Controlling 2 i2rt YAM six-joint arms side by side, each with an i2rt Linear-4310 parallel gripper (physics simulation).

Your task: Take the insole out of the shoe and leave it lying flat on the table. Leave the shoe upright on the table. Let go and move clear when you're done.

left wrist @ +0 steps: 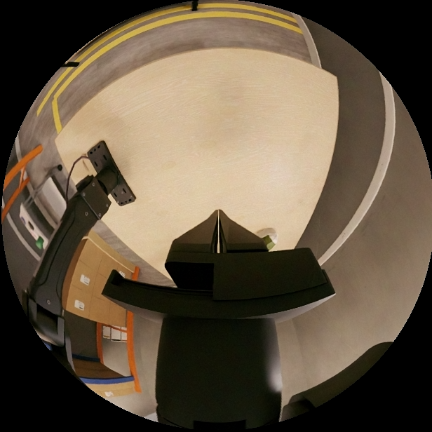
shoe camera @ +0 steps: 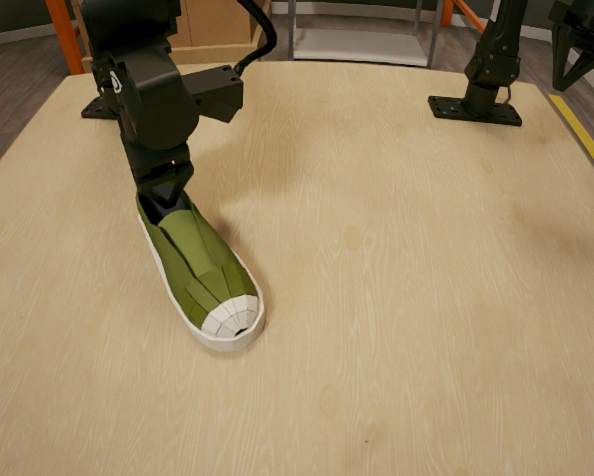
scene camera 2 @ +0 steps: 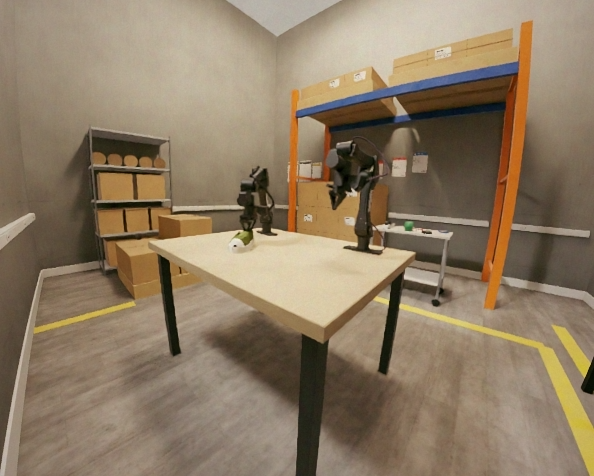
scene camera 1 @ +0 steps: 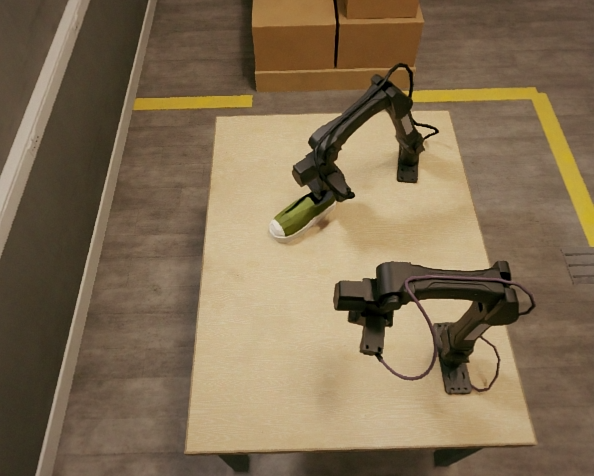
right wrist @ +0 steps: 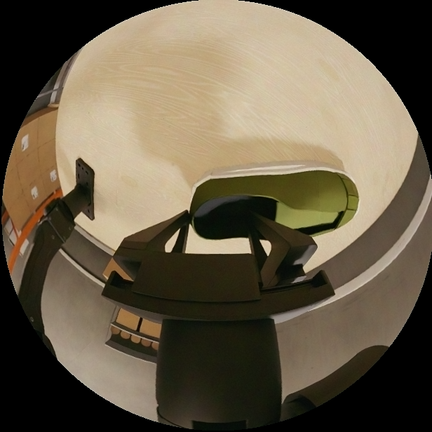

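Note:
The green shoe [scene camera 1: 300,216] [scene camera 2: 244,241] [shoe camera: 200,260] [left wrist: 270,242] [right wrist: 312,192] with white sole and toe cap stands upright on the table [scene camera 1: 270,350] [shoe camera: 425,325]. Its dark insole [right wrist: 227,212] shows inside the heel opening, partly shaded. My right gripper [shoe camera: 170,204] [right wrist: 217,214] is at the heel opening with fingers parted. In the right wrist view one fingertip is beside the heel end and the other reaches over or into the opening; exact contact is hidden. My left gripper [scene camera 2: 334,207] [shoe camera: 561,89] [left wrist: 218,214] is shut and empty, raised above the table, away from the shoe.
The right arm's base [scene camera 1: 407,172] and the left arm's base [scene camera 1: 456,382] [shoe camera: 475,111] stand along the table's right edge in scene camera 1. Cardboard boxes [scene camera 1: 295,47], an orange-and-blue rack [scene camera 2: 520,150] and a white cart [scene camera 2: 442,234] stand beyond the table.

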